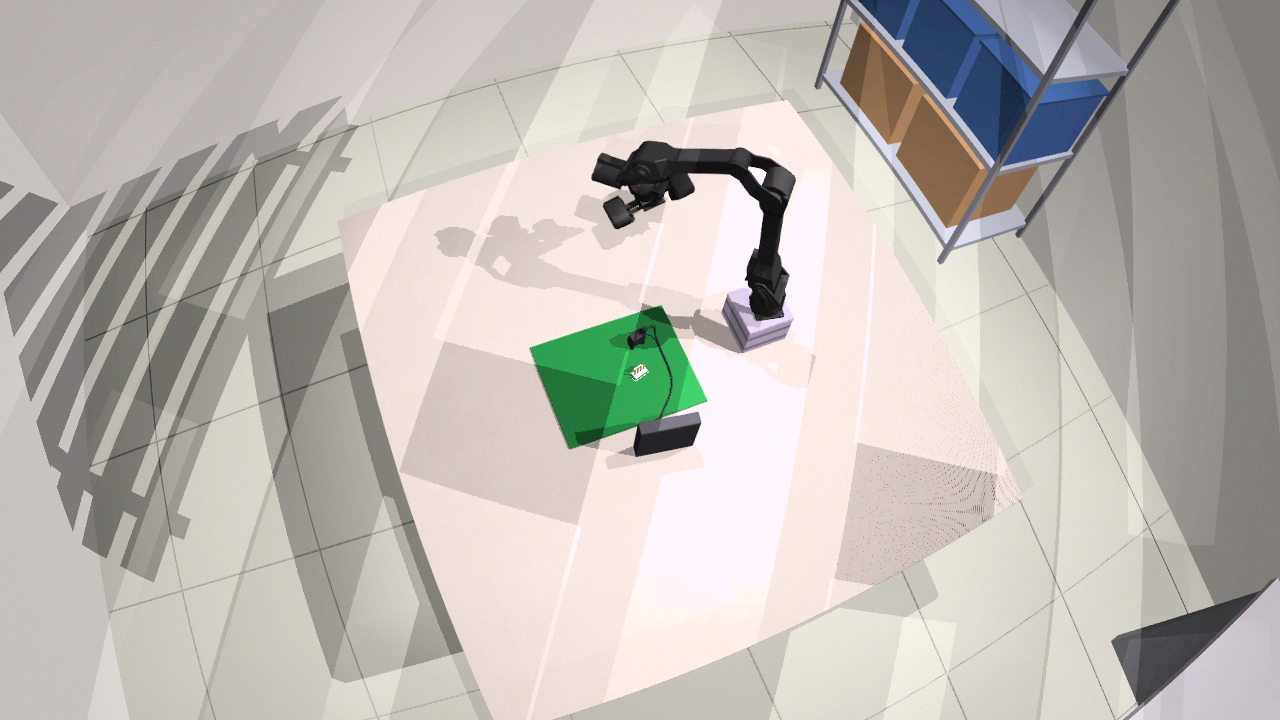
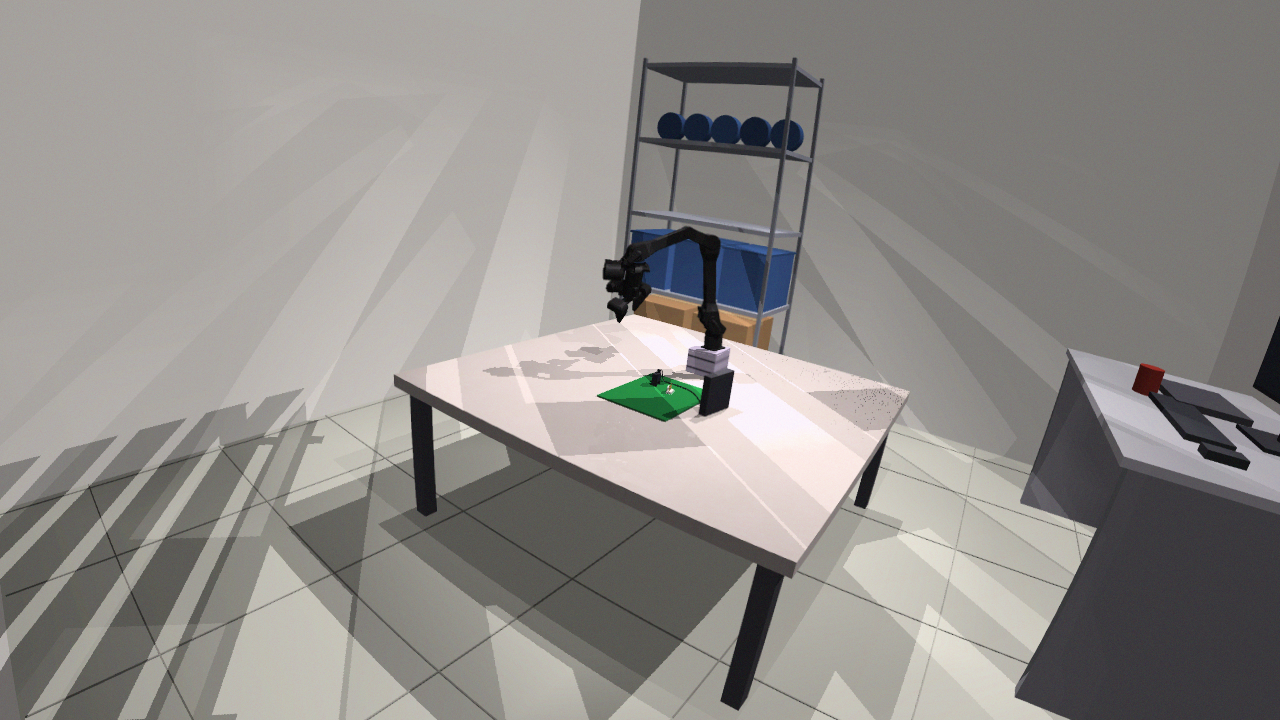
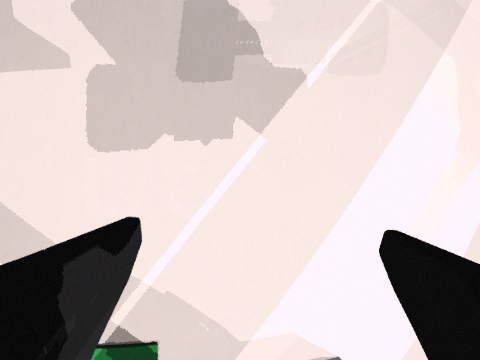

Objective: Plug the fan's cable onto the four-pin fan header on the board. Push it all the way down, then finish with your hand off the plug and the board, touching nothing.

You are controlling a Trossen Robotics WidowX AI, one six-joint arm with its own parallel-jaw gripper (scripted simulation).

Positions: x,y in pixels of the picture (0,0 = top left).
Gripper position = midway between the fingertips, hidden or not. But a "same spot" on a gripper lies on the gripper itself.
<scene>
my gripper: image 1; image 2 626,316; image 3
same spot on my gripper: (image 3: 64,295) = (image 1: 629,210)
same spot on black fan box: (image 2: 716,392) = (image 1: 657,440)
</scene>
